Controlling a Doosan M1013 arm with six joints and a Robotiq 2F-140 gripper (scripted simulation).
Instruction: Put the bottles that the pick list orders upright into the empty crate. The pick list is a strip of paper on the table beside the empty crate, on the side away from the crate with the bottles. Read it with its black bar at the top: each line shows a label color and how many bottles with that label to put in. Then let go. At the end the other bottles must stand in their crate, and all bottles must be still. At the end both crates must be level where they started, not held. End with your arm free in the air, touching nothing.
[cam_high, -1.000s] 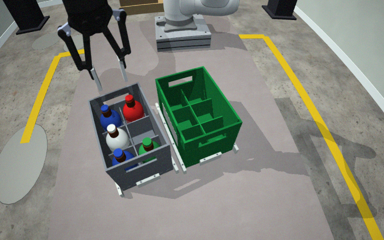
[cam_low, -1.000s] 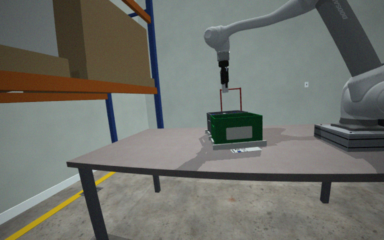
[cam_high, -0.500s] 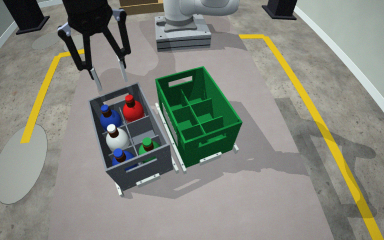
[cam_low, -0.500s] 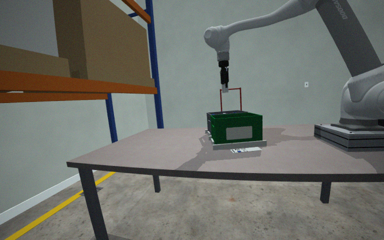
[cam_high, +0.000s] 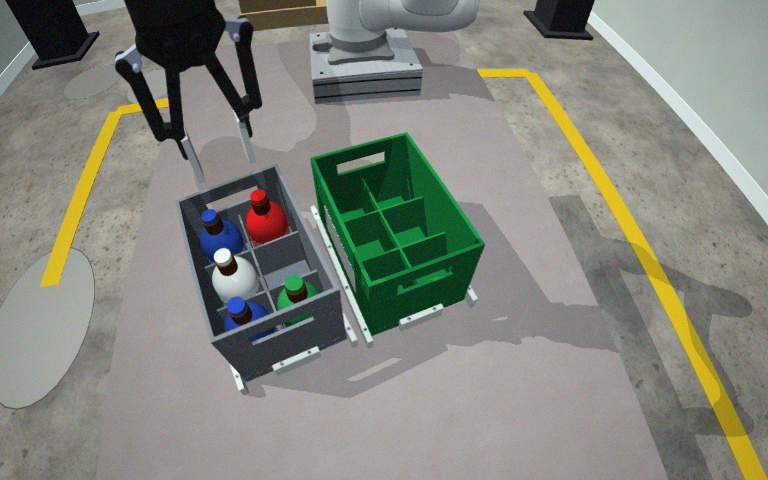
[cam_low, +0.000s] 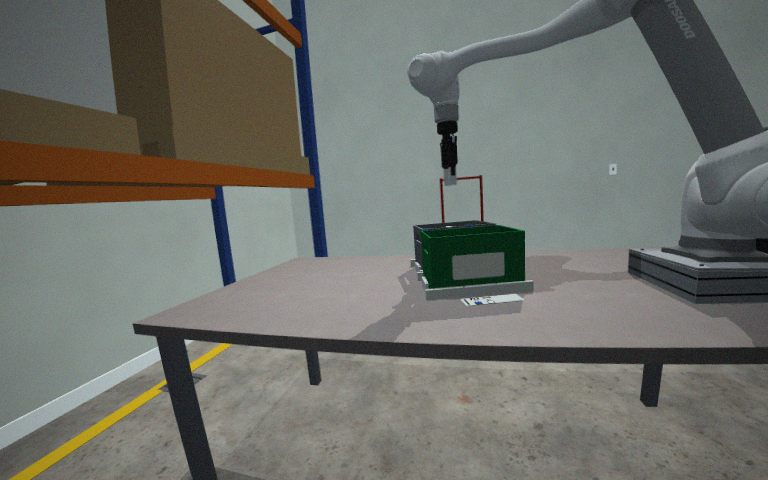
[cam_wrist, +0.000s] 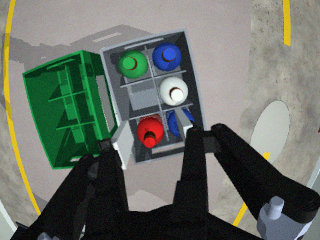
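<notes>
The red-label bottle is 100 mm behind my hand and 270 mm below it. The rest, counted from my hand: grey crate: 10 mm to the right, 270 mm below; green bottle: 80 mm ahead, 60 mm to the left, 270 mm below; white-label bottle: 20 mm ahead, 50 mm to the right, 270 mm below.
</notes>
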